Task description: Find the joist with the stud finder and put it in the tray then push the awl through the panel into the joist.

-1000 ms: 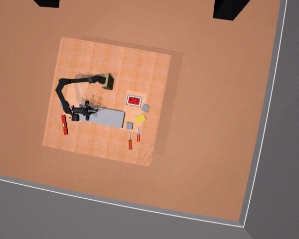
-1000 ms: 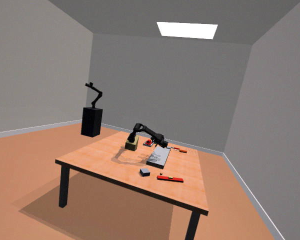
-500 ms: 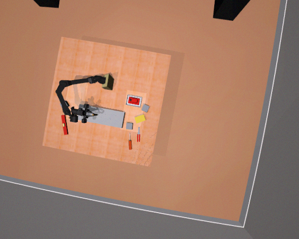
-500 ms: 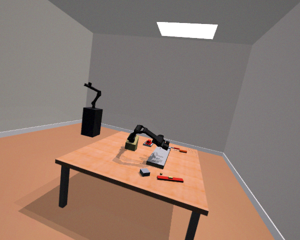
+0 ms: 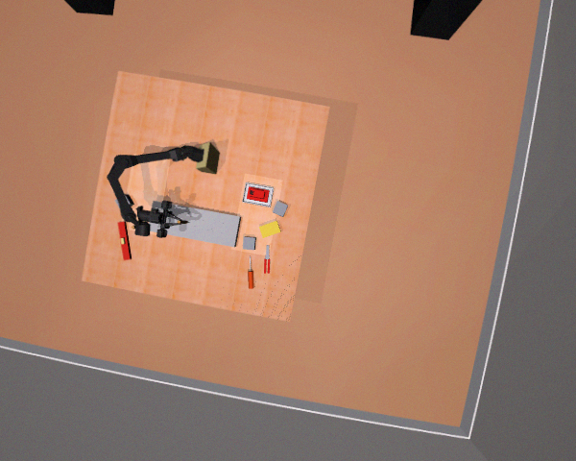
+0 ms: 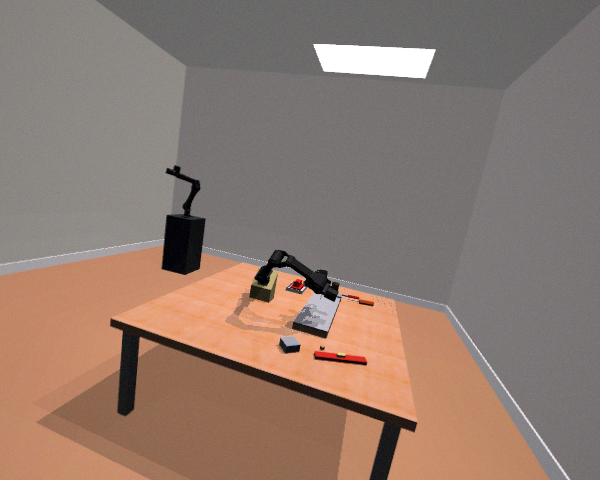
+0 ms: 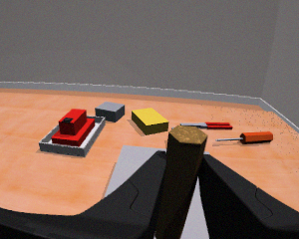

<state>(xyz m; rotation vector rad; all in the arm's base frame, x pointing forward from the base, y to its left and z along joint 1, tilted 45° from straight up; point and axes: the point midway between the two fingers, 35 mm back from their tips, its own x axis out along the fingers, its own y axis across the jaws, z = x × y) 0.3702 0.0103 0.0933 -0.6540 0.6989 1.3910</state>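
My gripper tip is now 60 mm above the awl. Also, from my gripper tip: white tray (210 mm behind, 340 mm to the left, 190 mm below); red stud finder (210 mm behind, 330 mm to the left, 150 mm below); yellow block (10 mm behind, 440 mm to the left, 190 mm below).
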